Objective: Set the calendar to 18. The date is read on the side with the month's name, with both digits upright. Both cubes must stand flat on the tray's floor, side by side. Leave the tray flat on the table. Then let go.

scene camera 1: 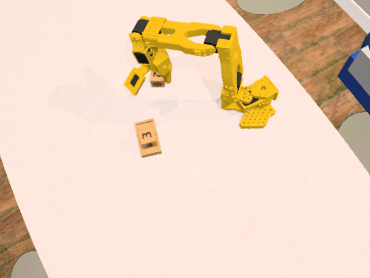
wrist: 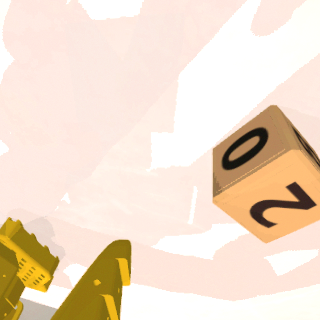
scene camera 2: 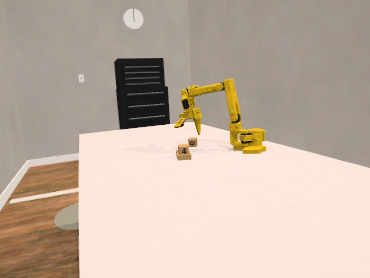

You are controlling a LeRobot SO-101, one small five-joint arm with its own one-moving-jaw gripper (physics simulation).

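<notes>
The wooden tray (scene camera 1: 144,124) (scene camera 2: 184,157) lies flat on the table. A wooden cube (scene camera 1: 147,135) (scene camera 2: 183,149) stands in its end nearer the bottom of scene camera 1's view, with 3 on top and 4 on the side facing scene camera 2. A second cube (scene camera 1: 157,82) (scene camera 2: 192,142) (wrist: 267,175) stands on the table outside the tray, with 2 on top and 0 on one side. My gripper (scene camera 1: 150,86) (scene camera 2: 188,129) (wrist: 86,260) is open and empty, above the table by the second cube. In scene camera 1 the fixed jaw partly hides that cube's top. The month's name cannot be read.
The white table top (scene camera 1: 225,210) (scene camera 2: 225,215) bears the tray, the cubes and the arm's base (scene camera 1: 257,115) (scene camera 2: 252,140). The base stands right of the cubes in both scene views. A black cabinet (scene camera 2: 143,95) stands beyond the table.
</notes>
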